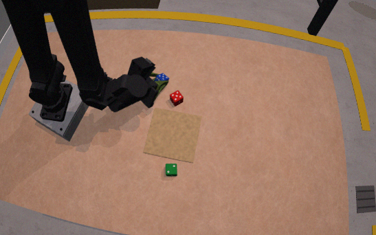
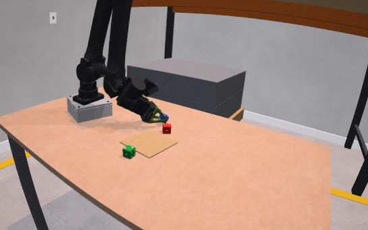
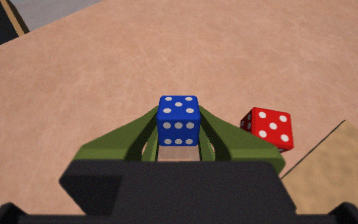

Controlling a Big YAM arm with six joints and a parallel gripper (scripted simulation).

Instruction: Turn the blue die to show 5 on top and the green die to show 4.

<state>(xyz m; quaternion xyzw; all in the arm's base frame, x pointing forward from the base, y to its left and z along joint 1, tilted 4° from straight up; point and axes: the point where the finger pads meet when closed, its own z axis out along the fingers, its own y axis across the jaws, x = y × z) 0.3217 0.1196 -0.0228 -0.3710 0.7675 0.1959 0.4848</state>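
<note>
My hand is right at the blue die. Also, from my hand: tan mat 5 cm ahead, 16 cm to the right, 2 cm below; then green die 5 cm ahead, 27 cm to the right, 1 cm below; then red die 5 cm ahead, 5 cm to the right, 1 cm below.
</note>
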